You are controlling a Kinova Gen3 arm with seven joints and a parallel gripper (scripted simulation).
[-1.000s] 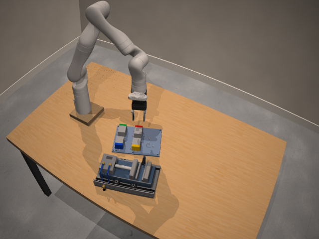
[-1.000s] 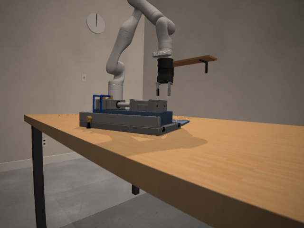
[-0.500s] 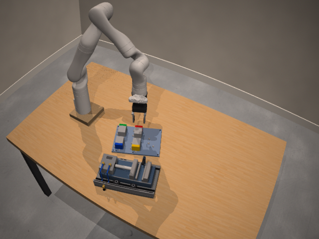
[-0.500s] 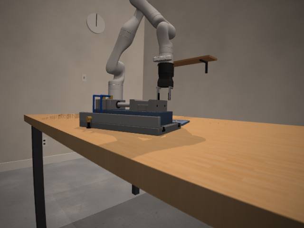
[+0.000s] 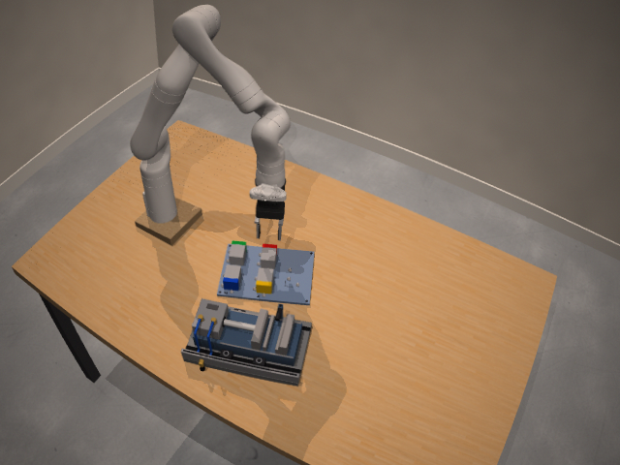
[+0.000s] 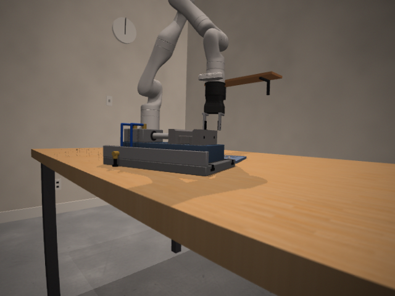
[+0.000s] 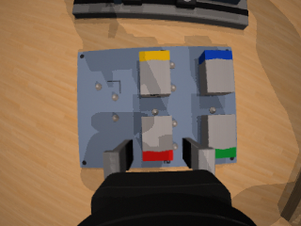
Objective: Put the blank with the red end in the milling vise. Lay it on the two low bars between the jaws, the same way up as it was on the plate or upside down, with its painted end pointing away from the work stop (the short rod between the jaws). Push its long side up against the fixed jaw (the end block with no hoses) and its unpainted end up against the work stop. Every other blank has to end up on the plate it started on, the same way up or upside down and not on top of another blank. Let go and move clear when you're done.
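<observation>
Now: the red-ended blank 9 cm below my hand. Round my hand: green-ended blank (9 cm below, 9 cm behind, 3 cm to the right); yellow-ended blank (9 cm to the right, 9 cm below, 2 cm ahead); blue-ended blank (11 cm to the right, 9 cm below, 6 cm behind).
</observation>
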